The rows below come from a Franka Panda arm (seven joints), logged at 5 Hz.
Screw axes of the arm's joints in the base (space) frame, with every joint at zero. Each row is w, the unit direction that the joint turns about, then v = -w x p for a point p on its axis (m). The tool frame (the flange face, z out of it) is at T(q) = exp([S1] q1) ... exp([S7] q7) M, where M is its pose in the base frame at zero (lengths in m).
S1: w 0 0 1 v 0 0 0
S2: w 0 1 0 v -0.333 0 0
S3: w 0 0 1 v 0 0 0
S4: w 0 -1 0 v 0.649 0 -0.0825
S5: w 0 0 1 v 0 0 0
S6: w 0 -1 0 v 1.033 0 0
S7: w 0 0 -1 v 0 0.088 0
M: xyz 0.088 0 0.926 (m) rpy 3.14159 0 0 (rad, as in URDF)
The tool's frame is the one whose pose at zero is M.
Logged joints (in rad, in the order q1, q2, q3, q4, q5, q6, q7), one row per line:
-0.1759, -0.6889, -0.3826, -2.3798, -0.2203, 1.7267, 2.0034
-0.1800, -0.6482, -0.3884, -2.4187, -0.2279, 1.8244, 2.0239
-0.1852, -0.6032, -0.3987, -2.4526, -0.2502, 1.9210, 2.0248
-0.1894, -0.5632, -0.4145, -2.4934, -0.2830, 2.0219, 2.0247
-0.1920, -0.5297, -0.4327, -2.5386, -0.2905, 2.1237, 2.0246
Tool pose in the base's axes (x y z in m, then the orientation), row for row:
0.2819, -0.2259, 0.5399, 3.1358, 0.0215, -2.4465
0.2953, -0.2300, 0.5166, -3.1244, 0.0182, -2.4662
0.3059, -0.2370, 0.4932, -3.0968, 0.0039, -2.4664
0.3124, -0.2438, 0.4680, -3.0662, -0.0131, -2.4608
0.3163, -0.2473, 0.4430, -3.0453, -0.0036, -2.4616
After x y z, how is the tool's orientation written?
As angles about the fixed x, y, z axes (roll, pitch, yaw), in radians.
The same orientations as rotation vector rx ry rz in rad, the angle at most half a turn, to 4 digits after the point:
-1.0639, 2.9365, 0.0199
-1.0330, 2.9426, -0.0159
-1.0341, 2.9462, -0.0640
-1.0446, 2.9469, -0.1180
-1.0373, 2.9315, -0.1431

